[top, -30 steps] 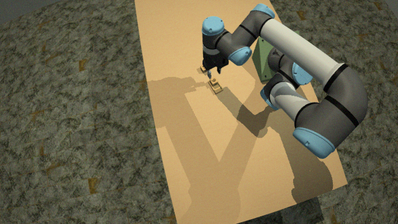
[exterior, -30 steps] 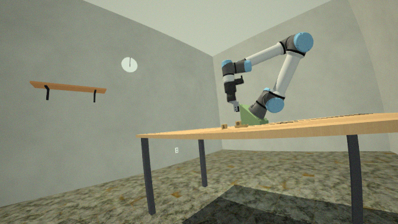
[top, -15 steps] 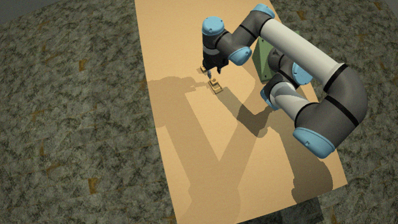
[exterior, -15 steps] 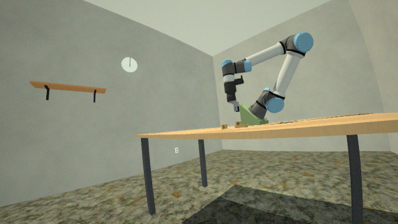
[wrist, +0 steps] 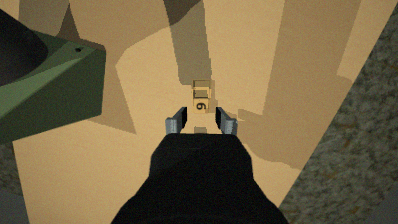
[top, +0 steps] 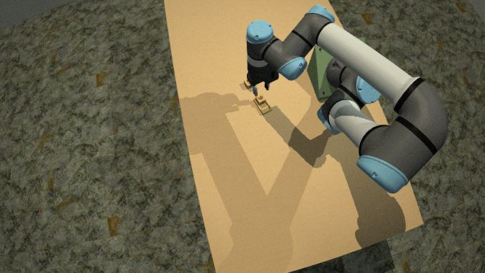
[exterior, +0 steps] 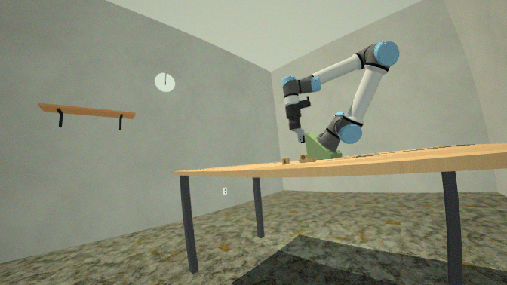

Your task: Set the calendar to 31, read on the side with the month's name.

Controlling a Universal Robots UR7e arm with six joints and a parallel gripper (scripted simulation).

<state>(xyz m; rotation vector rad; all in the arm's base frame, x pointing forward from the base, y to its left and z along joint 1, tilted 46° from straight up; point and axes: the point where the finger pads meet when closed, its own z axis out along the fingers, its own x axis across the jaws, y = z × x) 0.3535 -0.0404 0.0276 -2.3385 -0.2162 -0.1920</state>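
The wooden tray lies 10 mm behind my hand, 20 mm to the left of it and 110 mm below it.
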